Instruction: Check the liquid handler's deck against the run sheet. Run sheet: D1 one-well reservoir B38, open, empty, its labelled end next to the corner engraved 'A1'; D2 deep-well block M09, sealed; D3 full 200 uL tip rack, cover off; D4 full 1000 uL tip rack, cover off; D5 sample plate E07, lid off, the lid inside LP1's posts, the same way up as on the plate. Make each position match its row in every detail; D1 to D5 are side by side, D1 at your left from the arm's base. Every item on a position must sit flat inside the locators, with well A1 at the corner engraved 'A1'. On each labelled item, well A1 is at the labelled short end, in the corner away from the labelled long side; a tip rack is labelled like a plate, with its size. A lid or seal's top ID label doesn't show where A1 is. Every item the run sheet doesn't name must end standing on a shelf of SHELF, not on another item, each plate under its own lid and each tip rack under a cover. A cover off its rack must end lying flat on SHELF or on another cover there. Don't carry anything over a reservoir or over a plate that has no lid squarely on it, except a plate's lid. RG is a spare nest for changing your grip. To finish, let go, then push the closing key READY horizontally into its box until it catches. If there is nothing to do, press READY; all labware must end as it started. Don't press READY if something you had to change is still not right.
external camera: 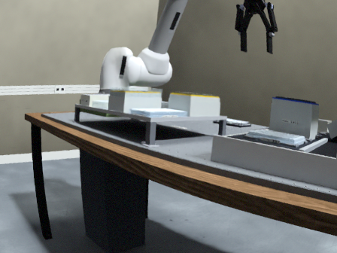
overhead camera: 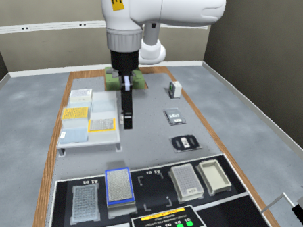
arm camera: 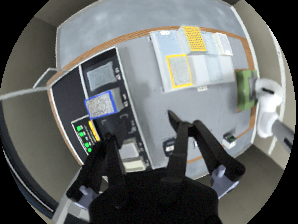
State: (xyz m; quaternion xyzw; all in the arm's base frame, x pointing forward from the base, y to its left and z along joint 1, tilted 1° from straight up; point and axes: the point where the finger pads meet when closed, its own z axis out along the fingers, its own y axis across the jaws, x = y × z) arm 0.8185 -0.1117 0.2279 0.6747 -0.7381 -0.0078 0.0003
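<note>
Now: the yellow-rimmed tip rack 16 cm behind my hand, 8 cm to the right of it and 19 cm below it. Also, from my hand: blue-rimmed tip rack: 15 cm ahead, 7 cm to the right, 18 cm below; deep-well block: 18 cm ahead, 19 cm to the left, 23 cm below; clear sample plate: 15 cm ahead, 19 cm to the right, 24 cm below.
</note>
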